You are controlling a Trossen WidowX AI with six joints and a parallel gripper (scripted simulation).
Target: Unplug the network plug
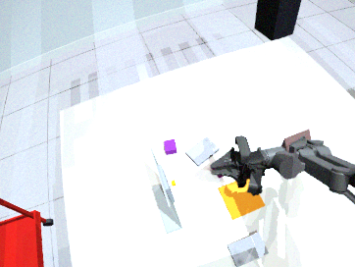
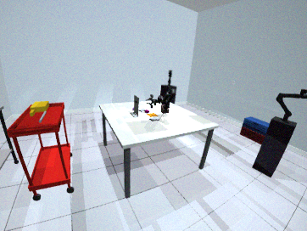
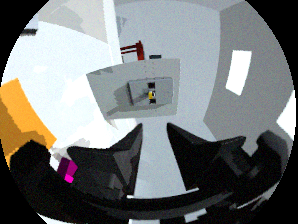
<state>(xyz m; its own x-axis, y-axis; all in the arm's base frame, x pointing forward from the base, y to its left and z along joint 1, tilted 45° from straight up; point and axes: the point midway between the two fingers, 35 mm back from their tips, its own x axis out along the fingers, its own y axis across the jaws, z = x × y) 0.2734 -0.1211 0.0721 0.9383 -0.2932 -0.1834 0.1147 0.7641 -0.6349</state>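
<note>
My gripper tip is now 140 mm short of the grey panel, 60 mm above it and 20 mm to the left of it.
</note>
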